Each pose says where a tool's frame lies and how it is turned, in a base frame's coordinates. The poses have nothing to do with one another.
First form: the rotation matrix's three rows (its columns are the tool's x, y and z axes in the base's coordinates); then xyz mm. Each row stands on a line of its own.
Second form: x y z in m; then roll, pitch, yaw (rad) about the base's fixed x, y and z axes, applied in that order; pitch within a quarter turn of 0, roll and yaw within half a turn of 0. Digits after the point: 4 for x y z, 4 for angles.
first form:
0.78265 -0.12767 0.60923
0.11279 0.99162 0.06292
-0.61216 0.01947 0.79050
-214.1 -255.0 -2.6
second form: -0.2141 -0.2550 -0.0026 0.0246 0.6588 0.1431
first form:
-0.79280 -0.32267 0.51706
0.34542 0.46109 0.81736
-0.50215 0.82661 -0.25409
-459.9 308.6 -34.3
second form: -0.4599 0.3086 -0.0343 1.8690 0.5261 2.7307
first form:
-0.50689 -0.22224 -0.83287
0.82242 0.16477 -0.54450
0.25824 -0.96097 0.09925
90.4 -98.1 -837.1
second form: 0.0904 -0.0981 -0.8371 -1.4679 -0.2612 2.1231
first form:
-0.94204 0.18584 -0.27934
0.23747 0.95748 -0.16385
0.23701 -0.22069 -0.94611
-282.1 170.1 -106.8
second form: -0.2821 0.1701 -0.1068 -2.9124 -0.2393 2.8947
